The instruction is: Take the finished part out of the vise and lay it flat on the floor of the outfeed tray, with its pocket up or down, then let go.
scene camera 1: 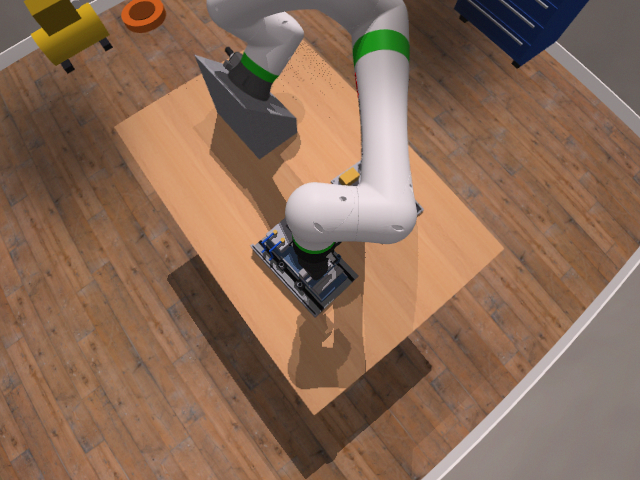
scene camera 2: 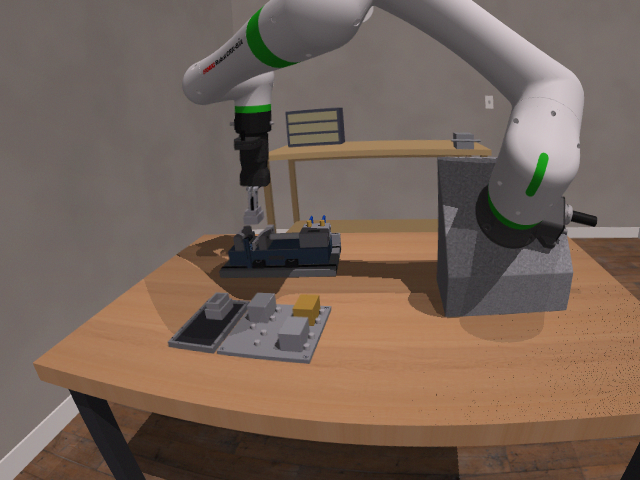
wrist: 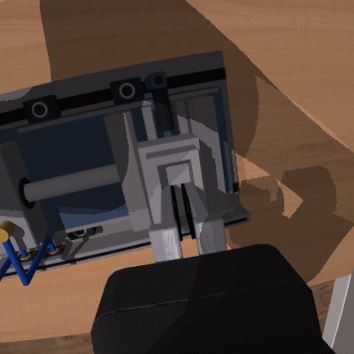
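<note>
The finished part, a light grey stepped block, hangs pocket up a little above the jaws at the left end of the blue vise. My gripper has both narrow fingertips close together inside the part's pocket and holds it from within. In scene camera 1 the arm hides the fingers and part. The outfeed tray has a raised grey rim and dark floor; another grey pocketed part lies at its back end.
Right of the tray in scene camera 2 is a pegged plate with two grey blocks and a yellow block. Blue and brass fittings stick up on the vise. The grey arm pedestal stands on the table.
</note>
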